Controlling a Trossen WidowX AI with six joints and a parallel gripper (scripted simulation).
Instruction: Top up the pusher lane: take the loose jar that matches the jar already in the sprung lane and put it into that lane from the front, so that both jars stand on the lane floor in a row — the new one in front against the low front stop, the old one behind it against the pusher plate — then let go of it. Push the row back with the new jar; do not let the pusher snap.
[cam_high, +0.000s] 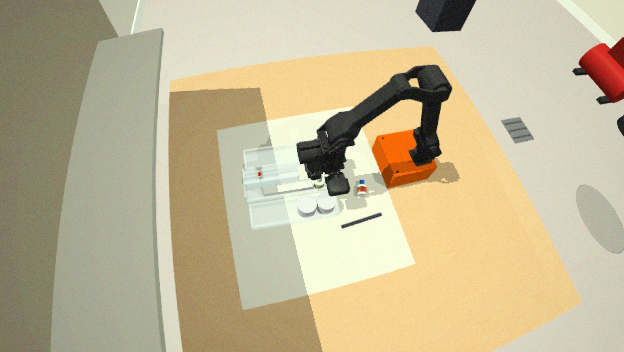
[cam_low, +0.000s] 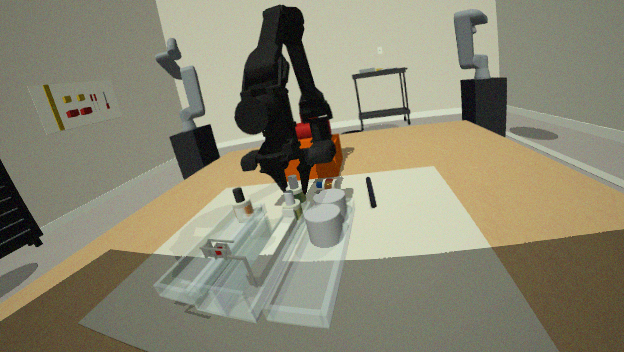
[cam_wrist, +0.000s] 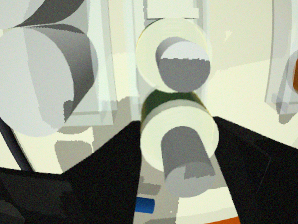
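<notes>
My gripper tip is 140 mm short of the pusher plate and 40 mm to the left of it. From my gripper tip the other things lie so: black bar 150 mm to the left, 60 mm behind, 40 mm below.
</notes>
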